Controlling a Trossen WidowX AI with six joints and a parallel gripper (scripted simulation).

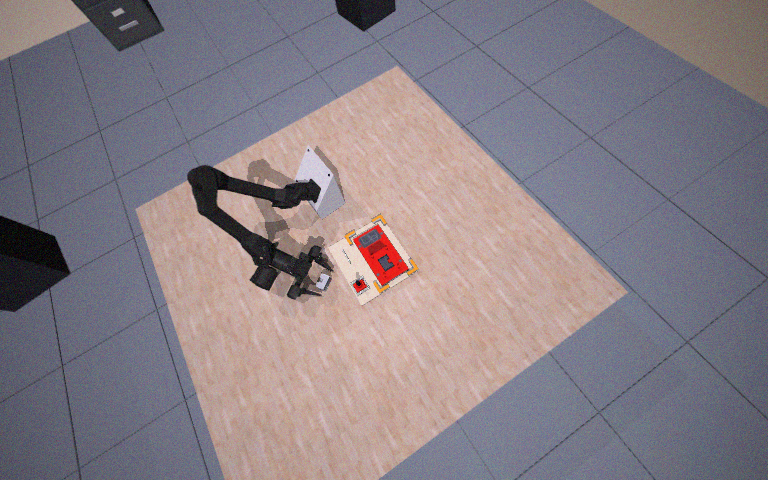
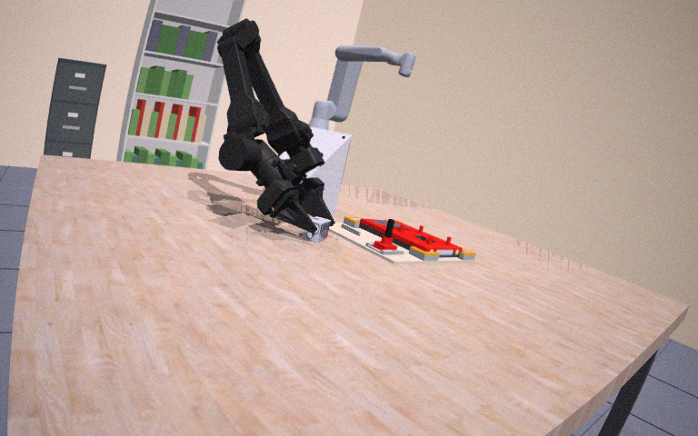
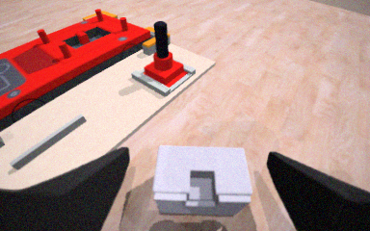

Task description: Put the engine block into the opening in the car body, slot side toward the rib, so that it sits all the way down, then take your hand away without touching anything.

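Right now the engine block is 1 cm behind my gripper tip and 1 cm to the right of it.
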